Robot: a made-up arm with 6 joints. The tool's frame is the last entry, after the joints.
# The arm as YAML. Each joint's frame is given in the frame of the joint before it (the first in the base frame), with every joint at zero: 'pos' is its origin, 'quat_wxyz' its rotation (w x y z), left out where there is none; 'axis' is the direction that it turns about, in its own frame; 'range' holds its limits. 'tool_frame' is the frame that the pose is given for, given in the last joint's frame.
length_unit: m
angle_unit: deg
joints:
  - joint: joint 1
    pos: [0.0, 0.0, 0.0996]
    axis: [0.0, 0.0, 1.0]
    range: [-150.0, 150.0]
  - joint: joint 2
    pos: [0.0, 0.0, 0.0]
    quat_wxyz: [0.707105, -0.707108, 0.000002, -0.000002]
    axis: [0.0, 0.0, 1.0]
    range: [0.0, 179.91]
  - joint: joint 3
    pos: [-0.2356, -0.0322, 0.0]
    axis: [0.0, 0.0, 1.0]
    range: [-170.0, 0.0]
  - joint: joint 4
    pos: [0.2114, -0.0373, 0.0]
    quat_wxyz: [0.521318, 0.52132, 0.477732, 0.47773]
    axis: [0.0, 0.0, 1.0]
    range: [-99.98, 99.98]
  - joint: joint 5
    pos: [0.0, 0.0, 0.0]
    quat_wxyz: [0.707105, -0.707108, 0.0, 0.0]
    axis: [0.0, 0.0, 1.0]
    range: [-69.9, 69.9]
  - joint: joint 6
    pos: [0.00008, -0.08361, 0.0]
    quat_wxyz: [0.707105, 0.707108, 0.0, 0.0]
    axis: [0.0, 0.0, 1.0]
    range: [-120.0, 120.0]
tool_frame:
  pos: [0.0, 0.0, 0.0]
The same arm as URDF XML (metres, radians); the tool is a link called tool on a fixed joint. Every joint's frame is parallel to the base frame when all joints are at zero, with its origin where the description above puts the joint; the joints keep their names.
<robot name="arm">
  <joint name="joint 1" type="revolute">
    <parent link="base_link"/>
    <child link="link1"/>
    <origin xyz="0 0 0.0996"/>
    <axis xyz="0 0 1"/>
    <limit lower="-2.618" upper="2.618"/>
  </joint>
  <joint name="joint 2" type="revolute">
    <parent link="link1"/>
    <child link="link2"/>
    <origin xyz="0 0 0"/>
    <axis xyz="0 1 0"/>
    <limit lower="0" upper="3.14"/>
  </joint>
  <joint name="joint 3" type="revolute">
    <parent link="link2"/>
    <child link="link3"/>
    <origin xyz="-0.2356 0 0.0322"/>
    <axis xyz="0 1 0"/>
    <limit lower="-2.9671" upper="0"/>
  </joint>
  <joint name="joint 4" type="revolute">
    <parent link="link3"/>
    <child link="link4"/>
    <origin xyz="0.2114 0 0.0373"/>
    <axis xyz="0.9962 0 0.0871"/>
    <limit lower="-1.745" upper="1.745"/>
  </joint>
  <joint name="joint 5" type="revolute">
    <parent link="link4"/>
    <child link="link5"/>
    <origin xyz="0 0 0"/>
    <axis xyz="0 1 0"/>
    <limit lower="-1.22" upper="1.22"/>
  </joint>
  <joint name="joint 6" type="revolute">
    <parent link="link5"/>
    <child link="link6"/>
    <origin xyz="0.0833 0 0.0072"/>
    <axis xyz="0.9962 0 0.0871"/>
    <limit lower="-2.0944" upper="2.0944"/>
  </joint>
  <joint name="tool_fixed" type="fixed">
    <parent link="link6"/>
    <child link="tool"/>
    <origin xyz="0 0 0" rpy="0 1.4836 -0.0001"/>
  </joint>
  <link name="base_link"/>
  <link name="link1"/>
  <link name="link2"/>
  <link name="link3"/>
  <link name="link4"/>
  <link name="link5"/>
  <link name="link6"/>
  <link name="tool"/>
</robot>

